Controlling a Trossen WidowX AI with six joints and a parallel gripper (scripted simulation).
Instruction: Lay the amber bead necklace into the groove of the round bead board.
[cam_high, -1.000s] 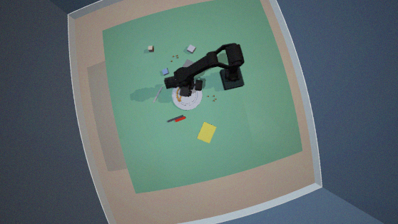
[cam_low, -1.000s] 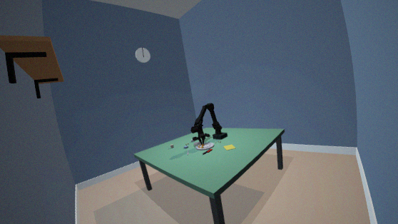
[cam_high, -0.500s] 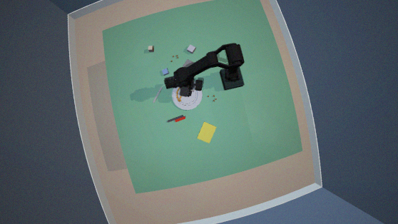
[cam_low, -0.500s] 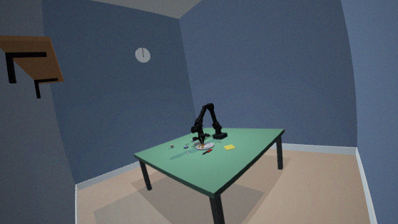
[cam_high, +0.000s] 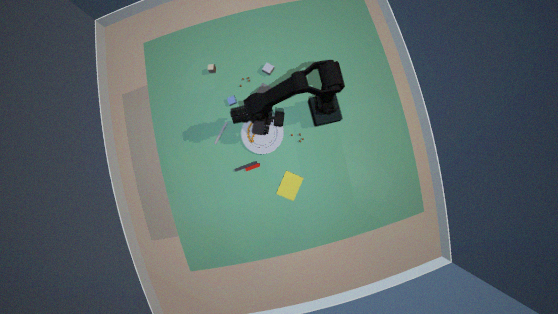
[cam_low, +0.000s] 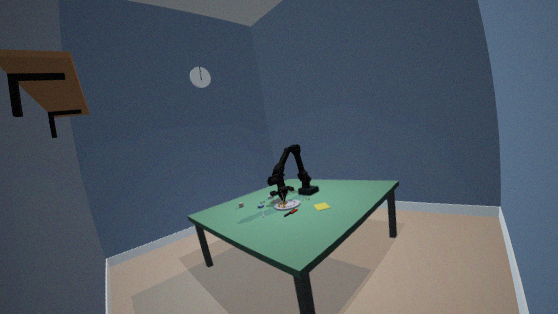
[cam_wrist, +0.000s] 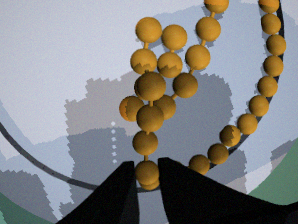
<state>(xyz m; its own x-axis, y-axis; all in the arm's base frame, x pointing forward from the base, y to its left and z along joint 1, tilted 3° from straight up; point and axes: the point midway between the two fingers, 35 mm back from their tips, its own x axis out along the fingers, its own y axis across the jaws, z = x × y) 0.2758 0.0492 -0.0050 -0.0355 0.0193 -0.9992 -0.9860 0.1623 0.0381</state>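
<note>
The round grey bead board lies 50 mm to the left of my gripper tip, 10 mm below it and 10 mm ahead of it. Also, from my gripper tip: grey rod: 210 mm ahead, 40 mm to the left, 20 mm below; then blue block: 150 mm ahead, 110 mm to the right, 10 mm below; then grey plate: 130 mm to the right, 20 mm below, 10 mm behind.
</note>
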